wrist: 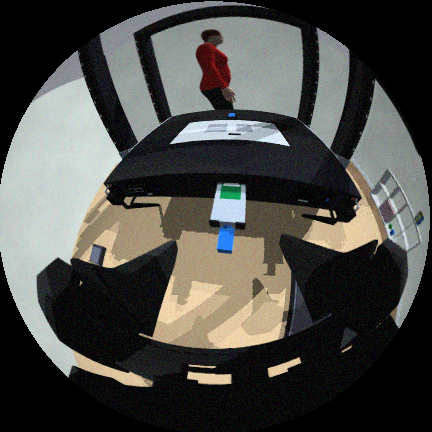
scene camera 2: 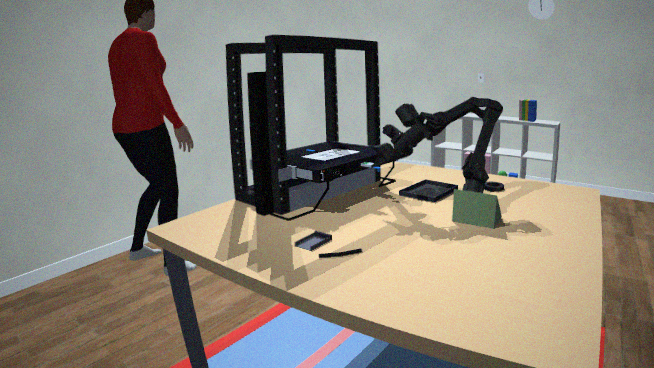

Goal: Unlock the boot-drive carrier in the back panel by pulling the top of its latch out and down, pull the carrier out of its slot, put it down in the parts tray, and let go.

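Frame: origin at the arm's base, x down, y ahead, z right, level; centimetres.
Seen in the pictures: gripper, fingertip midpoint: (wrist: 229,242) (scene camera 2: 379,163); arm's base, link origin: (scene camera 2: 471,200).
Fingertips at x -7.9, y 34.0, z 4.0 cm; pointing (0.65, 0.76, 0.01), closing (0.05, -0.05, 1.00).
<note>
Offsets run from my fingertips to a thing's top centre.
The boot-drive carrier {dx +0.2, dy +6.4, dz +1.1 cm} (scene camera 2: 367,164) (wrist: 228,207), pale with a green patch, sticks out of the back panel of the black server (wrist: 225,162). Its blue latch {dx +1.0, dy +1.2, dz -0.2 cm} (scene camera 2: 376,167) (wrist: 226,240) is tipped outward from the carrier's outer end. My gripper (scene camera 2: 381,154) (wrist: 229,242) is open and empty. In the wrist view its fingertips stand wide apart, one on each side of the latch, with gaps to it. A larger dark tray {dx +12.6, dy -12.7, dz +20.8 cm} (scene camera 2: 417,196) (wrist: 301,312), which looks like the parts tray, lies on the table; in the wrist view my right finger hides much of it.
A black rack (scene camera 2: 274,125) surrounds the server. Cables (scene camera 2: 322,202) hang from its back. A small tray {dx +12.9, dy +3.1, dz -39.9 cm} (scene camera 2: 313,241) (wrist: 97,255) and a black bar {dx +13.5, dy -7.2, dz -43.7 cm} (scene camera 2: 340,253) lie on the table. A green block (scene camera 2: 475,208) stands by the arm's base. A person in red (scene camera 2: 137,80) (wrist: 213,65) stands beyond the rack.
</note>
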